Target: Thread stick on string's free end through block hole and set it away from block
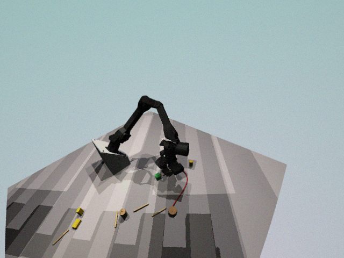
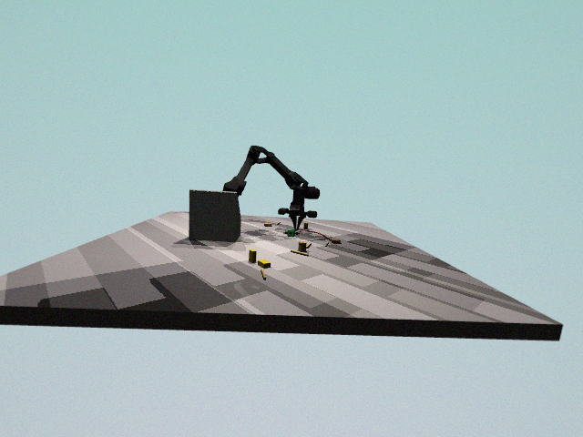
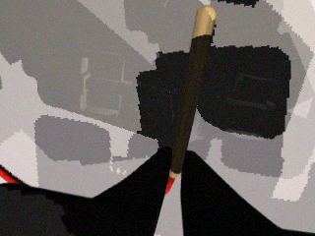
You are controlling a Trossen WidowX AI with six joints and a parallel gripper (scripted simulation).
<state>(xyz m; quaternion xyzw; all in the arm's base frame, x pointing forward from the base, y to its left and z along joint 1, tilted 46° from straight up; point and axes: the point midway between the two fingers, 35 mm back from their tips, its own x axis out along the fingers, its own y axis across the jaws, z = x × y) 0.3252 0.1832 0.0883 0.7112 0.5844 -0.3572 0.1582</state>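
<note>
Now: gripper tip 90 mm to the left of the green cube and 30 mm past it. From my gripper tip the other things lie so: yellow cylinder (110 mm to the left, 60 mm ahead); thin wooden stick (10 mm to the right); wooden cylinder (340 mm to the right, 10 mm behind, 10 mm above).
</note>
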